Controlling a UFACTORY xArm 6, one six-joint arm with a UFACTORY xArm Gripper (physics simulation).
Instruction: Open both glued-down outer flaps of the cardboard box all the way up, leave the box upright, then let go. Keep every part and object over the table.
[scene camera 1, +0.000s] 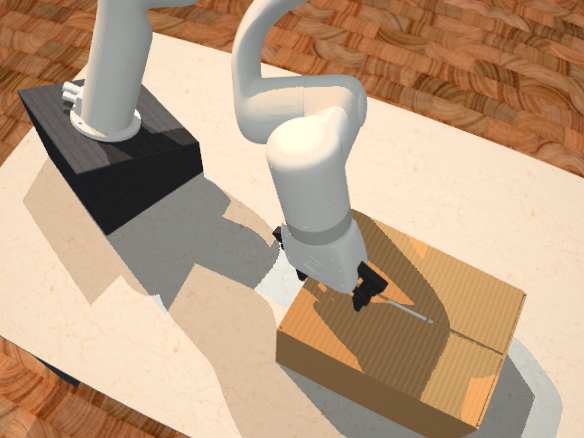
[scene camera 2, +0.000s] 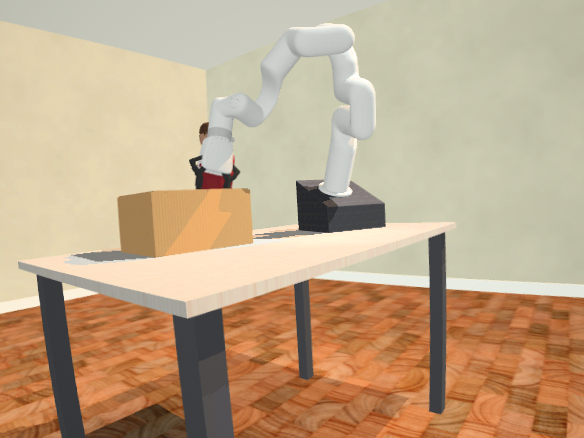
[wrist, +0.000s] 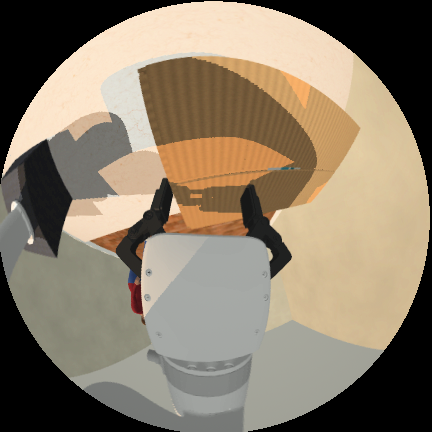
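Pixels of known places: gripper, fingertip midpoint: (scene camera 1: 334, 287) (wrist: 207, 187); arm's base, origin of the base link: (scene camera 1: 105, 120) (scene camera 2: 334, 190).
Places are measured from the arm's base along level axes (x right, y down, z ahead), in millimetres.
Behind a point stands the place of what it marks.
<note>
The cardboard box (scene camera 1: 370, 392) @[y 55, x 314, z 537 mm] (scene camera 2: 200, 225) @[y 80, x 105, z 607 mm] stands upright on the table. Its far outer flap (scene camera 1: 480, 295) @[y -12, x 157, z 658 mm] (wrist: 215, 100) @[y -12, x 111, z 479 mm] and near outer flap (scene camera 1: 395, 350) @[y -12, x 268, z 550 mm] (wrist: 225, 202) @[y -12, x 237, z 464 mm] lie flat and meet at a long seam. A thin grey and teal strip (scene camera 1: 410, 311) @[y 4, x 200, z 562 mm] (wrist: 284, 168) @[y 4, x 221, z 565 mm] lies along the seam near the middle. My gripper (scene camera 1: 330, 290) @[y -10, x 199, z 450 mm] (wrist: 207, 187) @[y -10, x 199, z 450 mm] is open and empty, over the box end nearest the robot base, close to the seam. In scene camera 2 its fingertips are at the box's top edge, partly hidden. I cannot tell if they touch the cardboard.
The black base block (scene camera 1: 150, 170) @[y 49, x 48, z 101 mm] (scene camera 2: 356, 217) @[y 101, x -104, z 62 mm] (wrist: 45, 195) @[y 66, x 54, z 96 mm] carries the arm at the other end of the table (scene camera 1: 450, 185) @[y 144, x -144, z 624 mm] (scene camera 2: 280, 260) @[y 144, x -192, z 704 mm]. A person in red (scene camera 2: 212, 181) is behind the gripper in scene camera 2. The box stands near one table end.
</note>
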